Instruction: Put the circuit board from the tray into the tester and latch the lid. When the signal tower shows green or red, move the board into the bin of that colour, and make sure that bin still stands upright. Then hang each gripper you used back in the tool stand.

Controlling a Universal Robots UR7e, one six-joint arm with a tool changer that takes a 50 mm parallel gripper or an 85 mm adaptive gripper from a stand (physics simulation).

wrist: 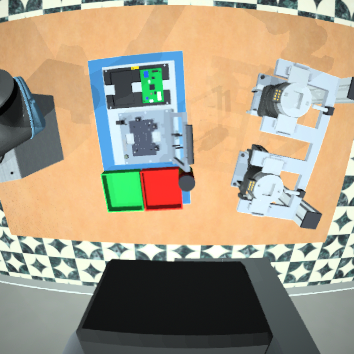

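Frame: origin at the arm's base, x ahead, y left, z up, level; metres.
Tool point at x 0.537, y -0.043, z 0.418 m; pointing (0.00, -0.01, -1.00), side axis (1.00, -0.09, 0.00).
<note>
A point is followed by its place in that frame.
The green circuit board [152, 86] @[x 0.459, y 0.118, z -0.266 m] lies in the right part of the black tray [116, 102] @[x 0.328, y 0.076, z -0.270 m]. The tester [121, 150] @[x 0.320, y -0.096, z -0.283 m] is below the tray; its dark nest holds no board, and its lid [189, 144] @[x 0.562, y -0.047, z -0.013 m] stands open at the right side. The signal tower [187, 181] @[x 0.554, y -0.143, z -0.030 m] shows as a dark round top, with no green or red light visible. The green bin [124, 190] @[x 0.308, y -0.256, z -0.282 m] and red bin [162, 187] @[x 0.461, y -0.251, z -0.282 m] stand upright side by side, both empty. Two grippers [295, 99] [267, 187] hang in the tool stand [322, 122] @[x 0.836, y -0.002, z 0.054 m]; their fingers are hidden. No gripper shows on the arm.
The blue base plate [99, 120] @[x 0.252, y 0.020, z -0.286 m] lies under the tray and tester. A grey pedestal [46, 135] @[x 0.081, y -0.009, z -0.209 m] and part of the dark arm [7, 112] @[x 0.250, y 0.056, z 0.129 m] are at the left edge. A large black block [172, 300] fills the lower middle of the view. The tool stand is at the right of the tan table.
</note>
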